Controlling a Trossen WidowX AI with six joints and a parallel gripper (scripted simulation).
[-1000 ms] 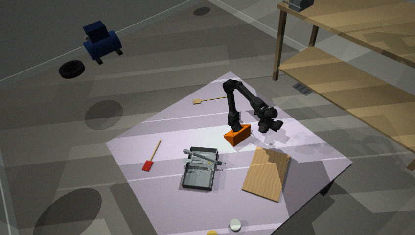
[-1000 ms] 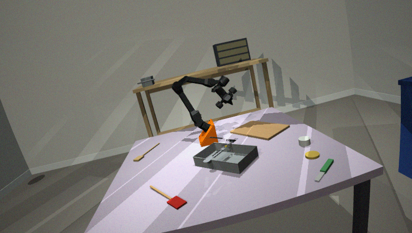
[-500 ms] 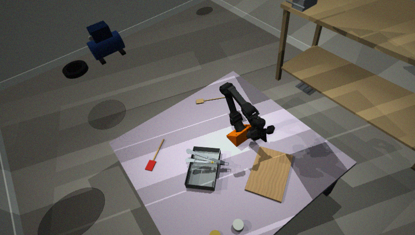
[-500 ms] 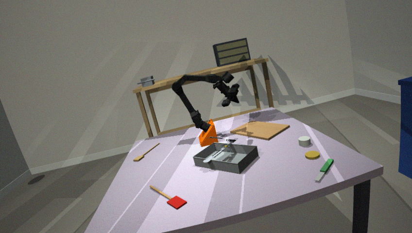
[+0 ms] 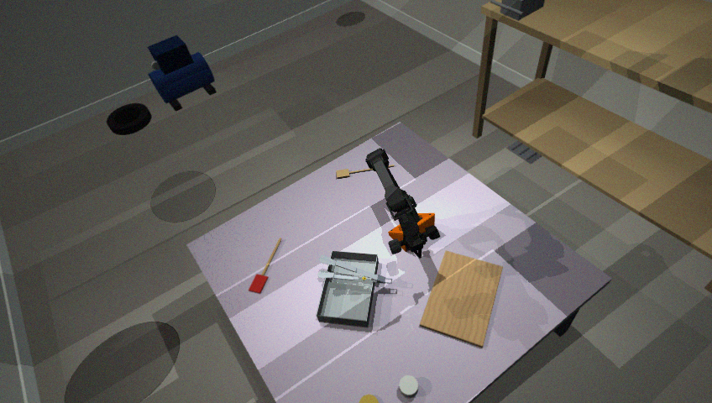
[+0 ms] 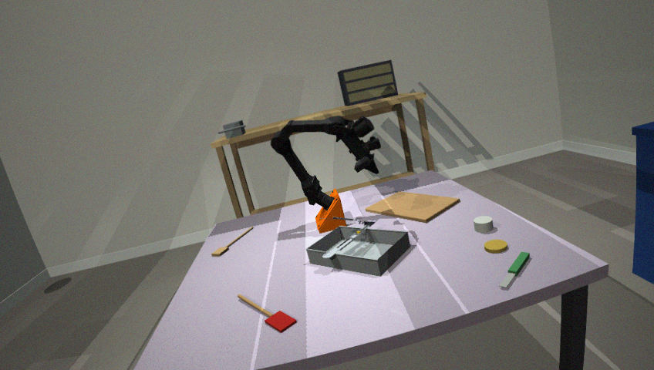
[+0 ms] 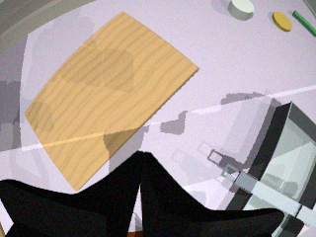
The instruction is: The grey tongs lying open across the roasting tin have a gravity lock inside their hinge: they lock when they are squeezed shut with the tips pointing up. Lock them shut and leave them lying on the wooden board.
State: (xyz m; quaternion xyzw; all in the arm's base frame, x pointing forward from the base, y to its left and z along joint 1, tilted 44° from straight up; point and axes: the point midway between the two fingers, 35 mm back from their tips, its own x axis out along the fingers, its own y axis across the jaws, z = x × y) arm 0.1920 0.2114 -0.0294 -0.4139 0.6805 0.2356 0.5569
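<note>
My gripper tip is 21 cm to the left of the tongs arm, 18 cm short of it and 9 cm above it. Also, from my gripper tip: white cylinder 34 cm ahead, 23 cm to the left, 20 cm below; wooden board 21 cm below, 15 cm to the left, 8 cm behind; roasting tin 21 cm ahead, 20 cm to the right, 18 cm below.
</note>
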